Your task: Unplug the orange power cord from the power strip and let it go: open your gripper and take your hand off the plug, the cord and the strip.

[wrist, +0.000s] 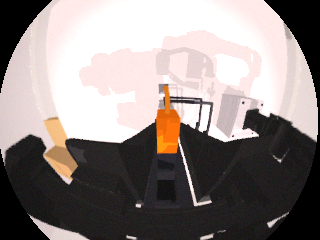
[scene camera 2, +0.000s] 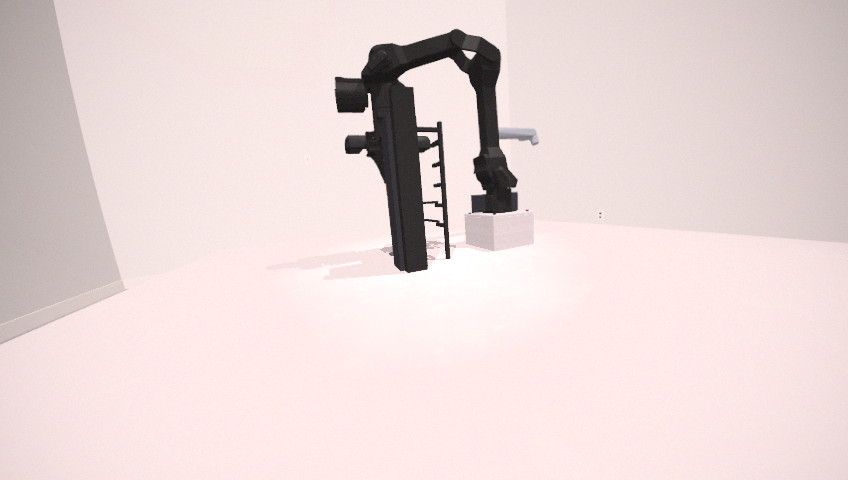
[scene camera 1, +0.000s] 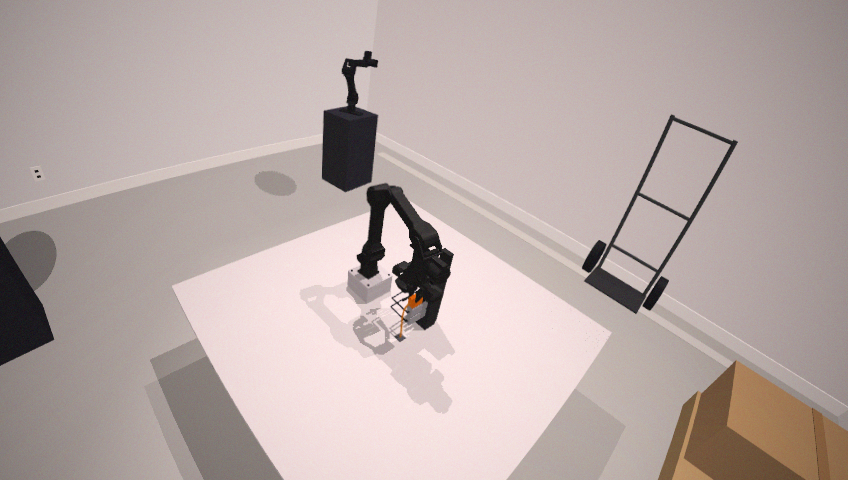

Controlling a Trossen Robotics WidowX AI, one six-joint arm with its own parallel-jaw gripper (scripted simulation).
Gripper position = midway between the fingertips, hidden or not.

In view: my gripper (scene camera 2: 392, 183) and an orange plug (wrist: 168, 126).
My gripper is seen too in the wrist view (wrist: 167, 126) and in scene camera 1 (scene camera 1: 413, 299).
